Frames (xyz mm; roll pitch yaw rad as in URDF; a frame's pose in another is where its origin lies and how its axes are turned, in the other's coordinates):
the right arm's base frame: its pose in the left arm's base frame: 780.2 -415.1 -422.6 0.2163 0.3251 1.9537
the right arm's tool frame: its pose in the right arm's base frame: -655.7 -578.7 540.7 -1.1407 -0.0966 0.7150
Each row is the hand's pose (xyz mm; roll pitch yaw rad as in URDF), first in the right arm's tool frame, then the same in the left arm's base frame.
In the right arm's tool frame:
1: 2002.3 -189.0 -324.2 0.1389 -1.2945 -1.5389
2: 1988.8 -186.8 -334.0 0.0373 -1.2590 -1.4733
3: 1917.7 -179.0 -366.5 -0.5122 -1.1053 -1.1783
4: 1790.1 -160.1 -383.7 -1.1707 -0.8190 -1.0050
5: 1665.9 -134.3 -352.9 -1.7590 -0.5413 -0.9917
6: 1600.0 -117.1 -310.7 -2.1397 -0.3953 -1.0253
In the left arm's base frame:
1: 44.1 695.2 31.9 -2.9177 -1.0771 -2.1460
2: 58.6 692.9 23.6 -2.9106 -1.1096 -2.1977
3: 129.1 671.8 -3.9 -2.7982 -1.1870 -2.6215
4: 239.2 606.5 -27.1 -2.5659 -1.1657 2.8587
5: 326.7 509.8 -20.6 -2.6485 -1.0362 2.3051
6: 362.7 440.9 -1.1 -2.8498 -0.9556 2.0737

